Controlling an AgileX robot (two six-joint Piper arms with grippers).
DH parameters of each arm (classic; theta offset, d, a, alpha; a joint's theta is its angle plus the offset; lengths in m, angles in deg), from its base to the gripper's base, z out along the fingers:
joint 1: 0 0.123 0 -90
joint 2: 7.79 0 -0.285 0
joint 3: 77.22 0 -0.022 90
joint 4: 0 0.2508 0 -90
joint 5: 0 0 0.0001 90
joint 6: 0 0.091 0 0
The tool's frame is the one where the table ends.
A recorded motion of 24 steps. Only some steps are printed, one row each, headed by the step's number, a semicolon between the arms.
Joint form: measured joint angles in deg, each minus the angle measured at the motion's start. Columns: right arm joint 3, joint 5, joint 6, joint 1, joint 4, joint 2; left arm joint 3, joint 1, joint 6, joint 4, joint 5, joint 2.
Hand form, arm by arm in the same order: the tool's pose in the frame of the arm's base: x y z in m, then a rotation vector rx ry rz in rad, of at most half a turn. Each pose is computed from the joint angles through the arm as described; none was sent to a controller.
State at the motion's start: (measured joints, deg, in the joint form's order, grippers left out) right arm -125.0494 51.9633 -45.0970 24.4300 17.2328 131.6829; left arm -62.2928 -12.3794 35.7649 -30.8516 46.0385 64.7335
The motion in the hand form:
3: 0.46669 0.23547 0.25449 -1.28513 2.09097 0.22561; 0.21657 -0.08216 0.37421 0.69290 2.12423 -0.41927
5: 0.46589 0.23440 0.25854 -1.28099 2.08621 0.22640; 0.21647 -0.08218 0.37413 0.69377 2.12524 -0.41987
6: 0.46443 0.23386 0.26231 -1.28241 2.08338 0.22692; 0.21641 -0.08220 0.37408 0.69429 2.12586 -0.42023
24: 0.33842 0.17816 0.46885 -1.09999 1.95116 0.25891; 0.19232 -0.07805 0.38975 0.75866 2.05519 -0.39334
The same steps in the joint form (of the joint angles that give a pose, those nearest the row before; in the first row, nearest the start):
3: -0.26 -0.05 0.00 -0.04 0.44 0.00; 0.00 0.00 0.00 0.00 0.34 0.00
5: -0.26 0.07 0.00 -0.13 0.56 -0.45; 0.00 0.00 0.00 0.00 0.42 0.00
6: -0.26 0.44 0.00 -0.13 0.56 -0.90; 0.00 0.00 0.00 0.00 0.47 0.00
24: -0.34 15.39 11.31 -0.13 -1.25 -28.71; 0.00 0.00 2.34 0.20 2.88 -4.82

